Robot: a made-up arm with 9 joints. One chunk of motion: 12 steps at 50 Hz.
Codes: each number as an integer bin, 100 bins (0 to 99) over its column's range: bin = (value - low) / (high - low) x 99, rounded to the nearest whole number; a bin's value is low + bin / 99 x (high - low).
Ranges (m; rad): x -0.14..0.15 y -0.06..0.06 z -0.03..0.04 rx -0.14..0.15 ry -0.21..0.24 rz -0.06..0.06
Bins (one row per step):
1: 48 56 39 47 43 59
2: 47 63 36 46 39 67
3: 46 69 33 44 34 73
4: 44 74 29 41 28 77
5: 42 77 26 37 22 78
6: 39 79 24 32 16 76
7: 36 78 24 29 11 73
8: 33 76 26 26 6 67
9: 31 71 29 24 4 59
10: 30 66 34 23 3 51
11: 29 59 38 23 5 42
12: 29 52 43 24 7 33
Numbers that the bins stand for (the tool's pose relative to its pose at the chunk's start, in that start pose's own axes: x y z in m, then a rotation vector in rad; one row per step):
1: 0.0006 0.0079 -0.0024 -0.0023 -0.0145 0.0115
2: -0.0023 0.0164 -0.0045 -0.0053 -0.0327 0.0212
3: -0.0053 0.0236 -0.0067 -0.0111 -0.0555 0.0285
4: -0.0111 0.0297 -0.0095 -0.0199 -0.0827 0.0333
5: -0.0170 0.0333 -0.0116 -0.0316 -0.1100 0.0345
6: -0.0258 0.0358 -0.0130 -0.0463 -0.1373 0.0321
7: -0.0345 0.0345 -0.0130 -0.0551 -0.1600 0.0285
8: -0.0433 0.0321 -0.0116 -0.0638 -0.1827 0.0212
9: -0.0492 0.0261 -0.0095 -0.0697 -0.1918 0.0115
10: -0.0521 0.0200 -0.0060 -0.0726 -0.1964 0.0018
11: -0.0551 0.0115 -0.0031 -0.0726 -0.1873 -0.0091
12: -0.0551 0.0030 0.0004 -0.0697 -0.1782 -0.0200

